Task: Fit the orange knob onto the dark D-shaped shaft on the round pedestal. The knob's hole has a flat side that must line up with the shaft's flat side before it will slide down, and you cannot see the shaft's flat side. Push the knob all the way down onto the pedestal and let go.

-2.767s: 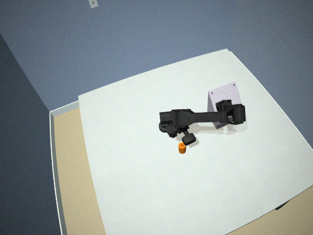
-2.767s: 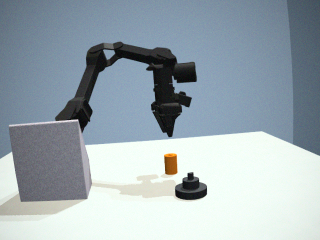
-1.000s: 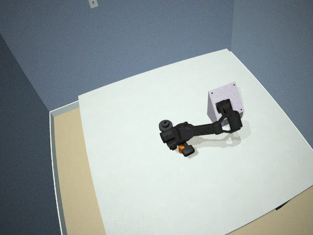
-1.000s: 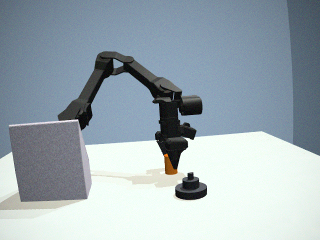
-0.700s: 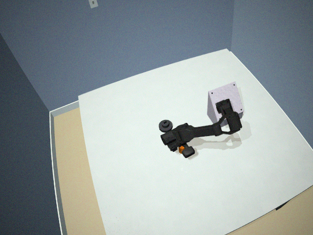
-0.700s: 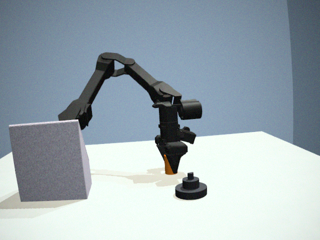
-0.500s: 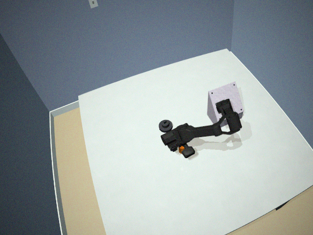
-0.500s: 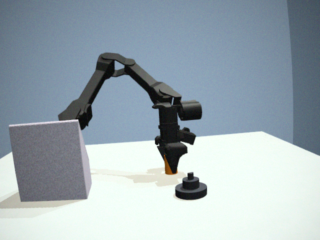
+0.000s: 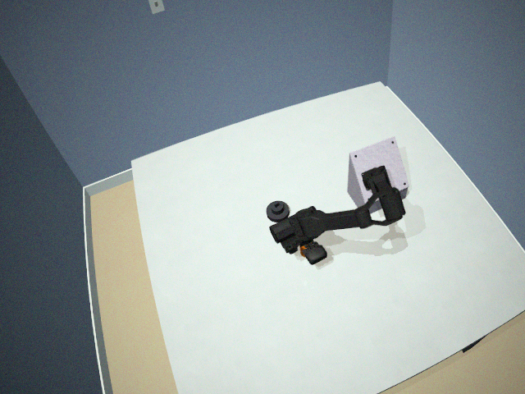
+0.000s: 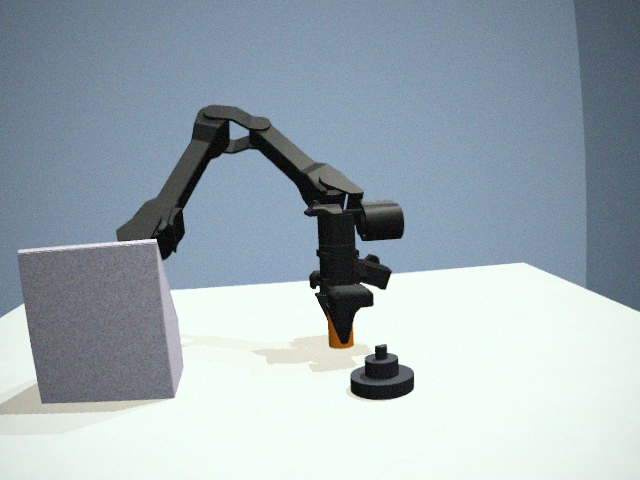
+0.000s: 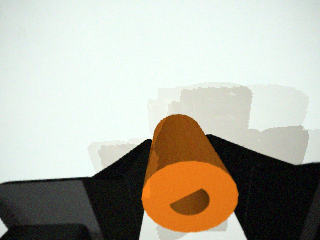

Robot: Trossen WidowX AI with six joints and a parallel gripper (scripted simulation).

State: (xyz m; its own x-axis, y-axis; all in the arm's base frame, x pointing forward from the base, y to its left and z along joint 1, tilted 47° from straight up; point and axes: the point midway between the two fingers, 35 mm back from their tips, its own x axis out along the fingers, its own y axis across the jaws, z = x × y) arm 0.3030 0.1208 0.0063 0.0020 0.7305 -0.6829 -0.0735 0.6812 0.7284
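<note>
Right now my gripper tip is 20 cm to the left of the dark round pedestal, 2 cm below it and 2 cm short of it. The rest, counted from my gripper tip: orange knob (2 cm above).
</note>
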